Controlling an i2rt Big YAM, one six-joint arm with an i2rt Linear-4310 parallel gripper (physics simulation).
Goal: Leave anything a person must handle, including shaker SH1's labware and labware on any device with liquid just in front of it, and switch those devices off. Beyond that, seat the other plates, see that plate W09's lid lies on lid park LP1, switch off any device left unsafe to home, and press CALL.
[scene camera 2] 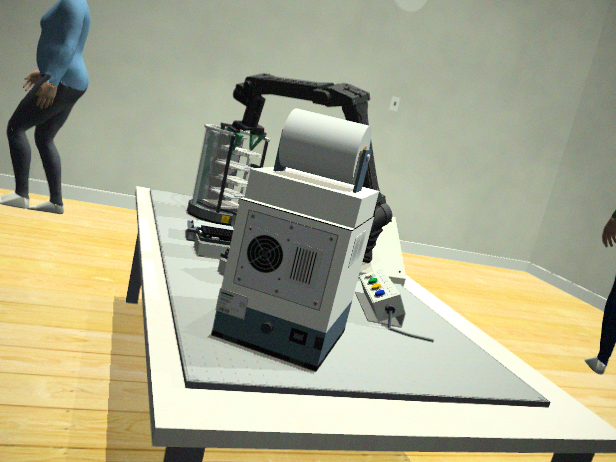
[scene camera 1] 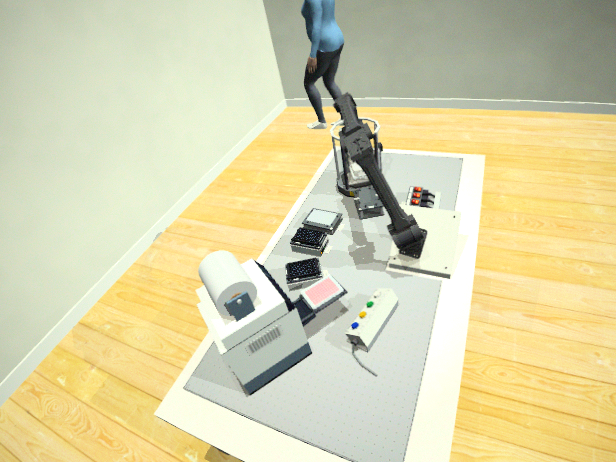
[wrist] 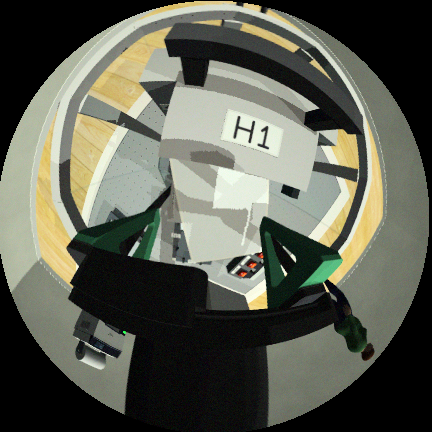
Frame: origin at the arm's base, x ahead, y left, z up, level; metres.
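Seen in the pictures: gripper, fingertip midpoint: [scene camera 2: 241, 149] [wrist: 209, 217]; arm's base, link origin: [scene camera 1: 413, 241].
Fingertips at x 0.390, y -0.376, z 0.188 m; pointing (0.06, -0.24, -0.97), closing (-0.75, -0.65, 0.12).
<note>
Offsets run from my fingertips to a thing's middle. "pt": to the spot under its first point.
My gripper [scene camera 2: 246, 145] [wrist: 209, 217] is open and empty, pointing down at the top of hotel H1 @(0.021 m ahead, 0.048 m right, 0.097 m down) [scene camera 2: 226, 175] [wrist: 195, 117]; the arm hides it in scene camera 1. A pink plate @(0.176 m back, 0.751 m left, 0.149 m down) [scene camera 1: 323, 291] lies on the tray in front of the roll-topped device [scene camera 1: 265, 345] [scene camera 2: 285, 260] [wrist: 100, 332]. Two black plates @(0.051 m ahead, 0.467 m left, 0.208 m down) [scene camera 1: 310, 237] @(0.020 m back, 0.642 m left, 0.208 m down) [scene camera 1: 304, 269] sit on low bases. A pale flat-topped item @(0.069 m ahead, 0.309 m left, 0.231 m down) [scene camera 1: 322, 219] is beside them. A dark low device @(0.095 m back, 0.129 m left, 0.233 m down) [scene camera 1: 369, 202] stands before the hotel. The switch strip @(pt 0.307 m back, 0.040 m left, 0.223 m down) [scene camera 1: 416, 196] [wrist: 251, 266] shows three red rockers. The button box @(0.355 m back, 0.734 m left, 0.229 m down) [scene camera 1: 372, 320] [scene camera 2: 382, 300] has green, yellow and blue buttons. SH1, W09 and LP1 labels are unreadable.
A person in blue [scene camera 1: 325, 37] [scene camera 2: 65, 50] stands beyond the hotel end of the table. A person in green [wrist: 352, 332] shows in the wrist view. Hotel posts and a dark curved bar [wrist: 265, 55] surround the space near the gripper. A cable [scene camera 1: 364, 363] [scene camera 2: 412, 335] trails from the button box.
</note>
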